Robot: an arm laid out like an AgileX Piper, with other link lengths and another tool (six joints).
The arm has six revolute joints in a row. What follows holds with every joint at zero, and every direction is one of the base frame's.
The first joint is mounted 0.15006 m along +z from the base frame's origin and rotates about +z.
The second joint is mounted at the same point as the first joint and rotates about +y.
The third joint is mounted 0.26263 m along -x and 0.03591 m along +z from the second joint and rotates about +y.
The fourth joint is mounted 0.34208 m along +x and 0.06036 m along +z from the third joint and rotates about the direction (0.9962, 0, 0.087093).
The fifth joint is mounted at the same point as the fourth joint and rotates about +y.
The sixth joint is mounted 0.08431 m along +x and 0.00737 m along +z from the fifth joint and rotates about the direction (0.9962, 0, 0.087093).
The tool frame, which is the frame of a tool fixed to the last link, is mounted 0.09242 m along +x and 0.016 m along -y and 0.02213 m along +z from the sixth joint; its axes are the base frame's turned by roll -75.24, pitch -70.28 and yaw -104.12 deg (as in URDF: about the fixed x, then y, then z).
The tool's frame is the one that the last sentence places.
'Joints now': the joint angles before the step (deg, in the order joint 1, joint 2, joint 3, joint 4, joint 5, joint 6). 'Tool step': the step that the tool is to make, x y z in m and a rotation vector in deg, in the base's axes. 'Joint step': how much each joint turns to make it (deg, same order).
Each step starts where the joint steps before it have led.
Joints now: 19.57 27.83 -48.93 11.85 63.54 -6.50
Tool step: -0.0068 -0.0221 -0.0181 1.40 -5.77 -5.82
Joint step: -1.68 -9.30 8.77 -3.72 -5.91 2.85
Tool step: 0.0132 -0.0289 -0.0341 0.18 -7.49 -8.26
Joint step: -5.39 -8.40 12.04 -3.32 -11.05 0.78
